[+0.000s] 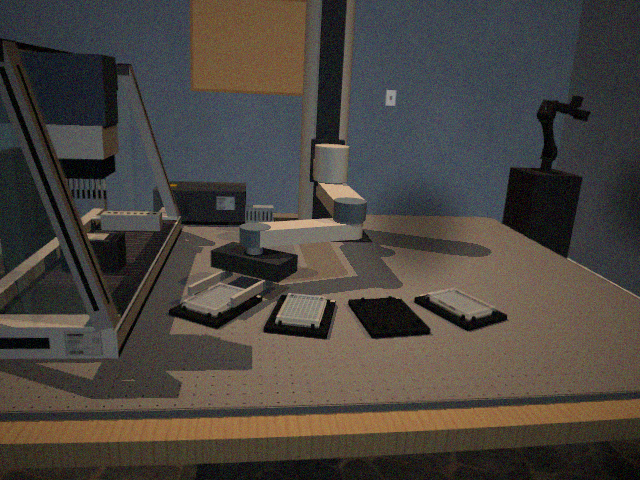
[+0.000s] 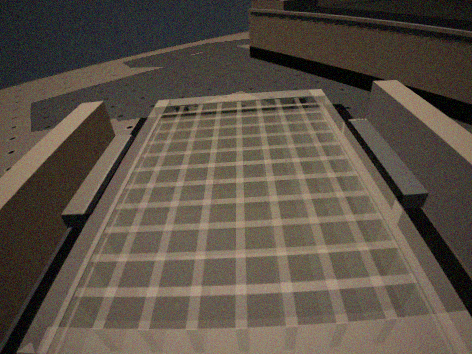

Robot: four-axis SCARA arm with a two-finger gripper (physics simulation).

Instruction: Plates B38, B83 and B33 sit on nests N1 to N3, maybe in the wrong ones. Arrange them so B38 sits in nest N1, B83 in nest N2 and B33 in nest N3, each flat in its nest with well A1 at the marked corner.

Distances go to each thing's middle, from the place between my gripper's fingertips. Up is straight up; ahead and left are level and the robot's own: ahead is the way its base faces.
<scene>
I see my gripper 3 cm above the black nest N3 (image 1: 214,322), 2 cm past it and 1 cm to the right of it. From my hand the other things lie so: nest N1 (image 1: 488,320): 54 cm to the left, 3 cm below, 1 cm ahead; nest N2 (image 1: 399,317): 36 cm to the left, 4 cm ahead, 3 cm below.
</scene>
